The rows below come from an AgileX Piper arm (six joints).
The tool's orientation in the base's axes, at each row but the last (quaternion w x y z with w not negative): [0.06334 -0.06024 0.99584 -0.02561]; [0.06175 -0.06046 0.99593 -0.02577]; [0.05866 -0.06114 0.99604 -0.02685]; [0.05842 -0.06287 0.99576 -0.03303]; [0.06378 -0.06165 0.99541 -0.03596]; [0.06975 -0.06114 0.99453 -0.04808]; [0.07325 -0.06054 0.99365 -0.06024]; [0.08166 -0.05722 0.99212 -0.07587]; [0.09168 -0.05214 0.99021 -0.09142]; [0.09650 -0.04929 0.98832 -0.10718]
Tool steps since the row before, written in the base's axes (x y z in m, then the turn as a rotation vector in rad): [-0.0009 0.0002 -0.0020 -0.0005 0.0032 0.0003]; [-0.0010 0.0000 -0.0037 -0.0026 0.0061 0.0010]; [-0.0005 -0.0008 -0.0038 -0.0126 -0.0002 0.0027]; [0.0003 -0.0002 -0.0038 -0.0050 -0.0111 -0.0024]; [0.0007 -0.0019 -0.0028 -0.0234 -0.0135 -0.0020]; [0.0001 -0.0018 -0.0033 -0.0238 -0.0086 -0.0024]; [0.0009 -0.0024 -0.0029 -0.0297 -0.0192 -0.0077]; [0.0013 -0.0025 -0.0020 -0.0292 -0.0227 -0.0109]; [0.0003 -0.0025 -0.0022 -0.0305 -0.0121 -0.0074]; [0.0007 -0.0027 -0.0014 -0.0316 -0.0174 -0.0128]
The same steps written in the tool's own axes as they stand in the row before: [0.0011 0.0004 0.0019 0.0001 0.0032 -0.0005]; [0.0014 0.0003 0.0035 0.0017 0.0063 -0.0016]; [0.0010 -0.0005 0.0037 0.0121 0.0011 -0.0042]; [0.0002 0.0000 0.0038 0.0066 -0.0102 0.0024]; [-0.0001 -0.0017 0.0030 0.0250 -0.0104 -0.0002]; [0.0006 -0.0014 0.0034 0.0248 -0.0055 -0.0003]; [-0.0002 -0.0021 0.0033 0.0327 -0.0146 0.0051]; [-0.0007 -0.0023 0.0025 0.0331 -0.0176 0.0088]; [0.0004 -0.0021 0.0026 0.0325 -0.0078 0.0034]; [-0.0001 -0.0024 0.0020 0.0352 -0.0117 0.0094]
